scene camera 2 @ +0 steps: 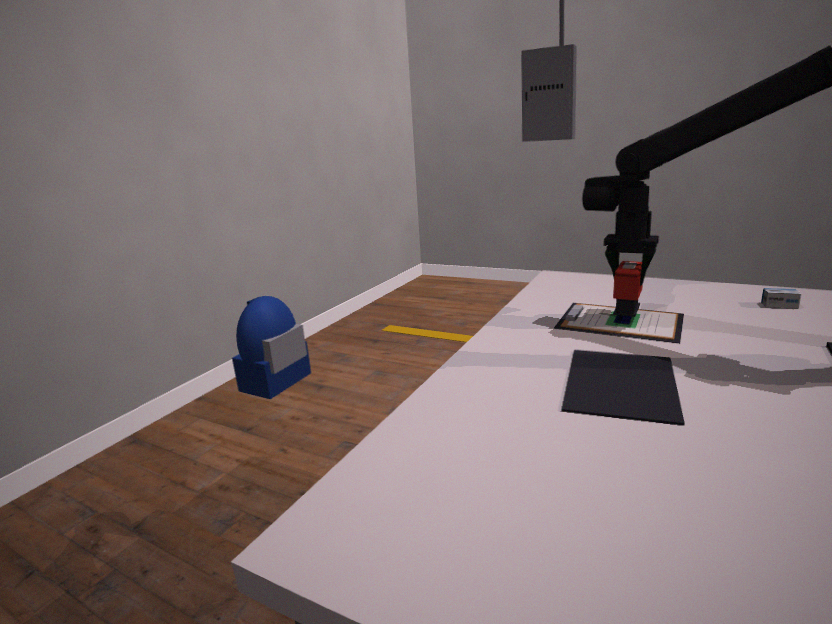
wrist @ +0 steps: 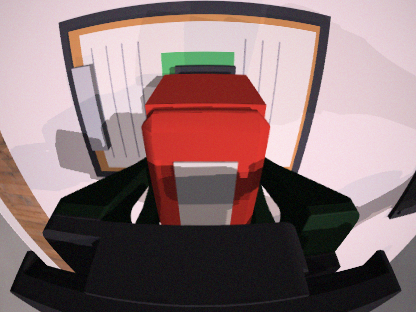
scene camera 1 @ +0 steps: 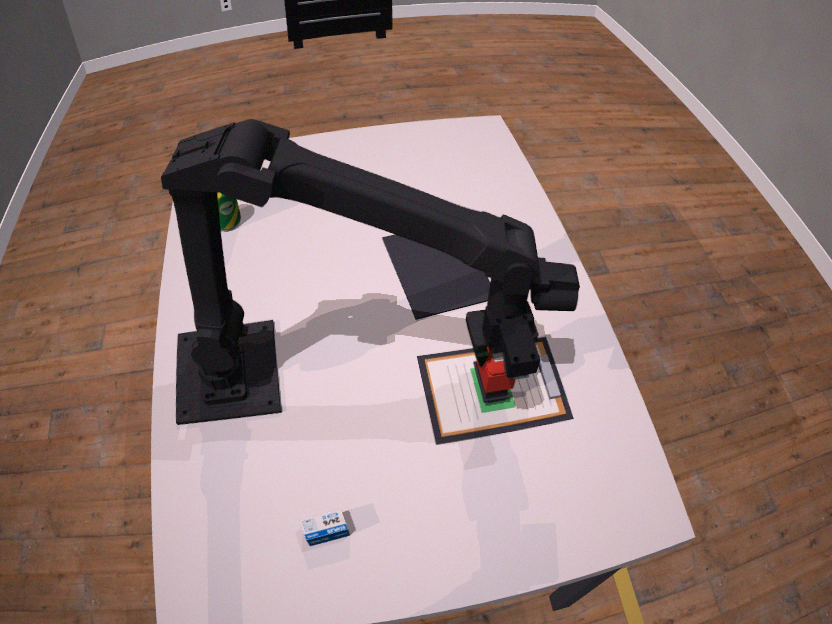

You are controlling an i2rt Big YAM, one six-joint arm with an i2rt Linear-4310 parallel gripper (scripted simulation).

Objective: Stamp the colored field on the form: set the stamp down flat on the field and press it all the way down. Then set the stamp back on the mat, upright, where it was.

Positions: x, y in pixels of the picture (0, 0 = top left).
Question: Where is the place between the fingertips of the gripper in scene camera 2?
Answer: At 628, 283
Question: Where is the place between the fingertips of the gripper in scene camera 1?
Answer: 494, 361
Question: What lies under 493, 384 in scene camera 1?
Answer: A red stamp.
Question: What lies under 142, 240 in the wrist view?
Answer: The gripper.
